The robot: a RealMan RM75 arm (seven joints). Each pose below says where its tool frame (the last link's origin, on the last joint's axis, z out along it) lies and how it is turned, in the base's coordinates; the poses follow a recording.
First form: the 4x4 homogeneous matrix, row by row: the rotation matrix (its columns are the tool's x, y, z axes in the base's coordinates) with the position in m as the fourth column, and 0 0 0 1 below. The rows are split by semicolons.
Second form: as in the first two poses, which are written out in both.
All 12 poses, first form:
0.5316 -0.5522 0.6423 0.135; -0.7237 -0.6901 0.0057 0.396; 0.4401 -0.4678 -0.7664 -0.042; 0 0 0 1
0.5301 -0.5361 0.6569 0.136; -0.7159 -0.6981 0.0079 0.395; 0.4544 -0.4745 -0.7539 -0.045; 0 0 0 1
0.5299 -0.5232 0.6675 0.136; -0.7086 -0.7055 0.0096 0.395; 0.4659 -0.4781 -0.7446 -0.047; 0 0 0 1
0.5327 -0.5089 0.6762 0.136; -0.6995 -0.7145 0.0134 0.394; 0.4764 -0.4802 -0.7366 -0.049; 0 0 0 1
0.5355 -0.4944 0.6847 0.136; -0.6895 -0.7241 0.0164 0.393; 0.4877 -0.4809 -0.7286 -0.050; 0 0 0 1
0.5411 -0.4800 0.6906 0.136; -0.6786 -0.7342 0.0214 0.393; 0.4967 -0.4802 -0.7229 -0.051; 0 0 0 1
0.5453 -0.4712 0.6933 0.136; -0.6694 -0.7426 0.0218 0.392; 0.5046 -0.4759 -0.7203 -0.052; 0 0 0 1
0.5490 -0.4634 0.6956 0.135; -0.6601 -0.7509 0.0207 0.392; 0.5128 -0.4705 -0.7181 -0.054; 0 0 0 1
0.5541 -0.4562 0.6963 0.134; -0.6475 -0.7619 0.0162 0.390; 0.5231 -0.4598 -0.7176 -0.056; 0 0 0 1
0.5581 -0.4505 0.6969 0.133; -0.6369 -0.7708 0.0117 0.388; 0.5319 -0.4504 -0.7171 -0.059; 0 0 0 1
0.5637 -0.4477 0.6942 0.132; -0.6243 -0.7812 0.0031 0.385; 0.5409 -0.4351 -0.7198 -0.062; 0 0 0 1
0.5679 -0.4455 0.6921 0.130; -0.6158 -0.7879 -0.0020 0.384; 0.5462 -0.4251 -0.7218 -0.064; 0 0 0 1
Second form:
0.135 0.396 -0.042 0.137 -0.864 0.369 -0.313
0.136 0.395 -0.045 0.140 -0.863 0.363 -0.322
0.136 0.395 -0.047 0.141 -0.863 0.357 -0.328
0.136 0.394 -0.049 0.143 -0.864 0.350 -0.334
0.136 0.393 -0.050 0.144 -0.864 0.342 -0.339
0.136 0.393 -0.051 0.145 -0.866 0.335 -0.343
0.136 0.392 -0.052 0.143 -0.867 0.329 -0.345
0.135 0.392 -0.054 0.141 -0.869 0.323 -0.348
0.134 0.390 -0.056 0.137 -0.871 0.317 -0.350
0.133 0.388 -0.059 0.132 -0.873 0.312 -0.352
0.132 0.385 -0.062 0.125 -0.875 0.306 -0.353
0.130 0.384 -0.064 0.121 -0.877 0.302 -0.353

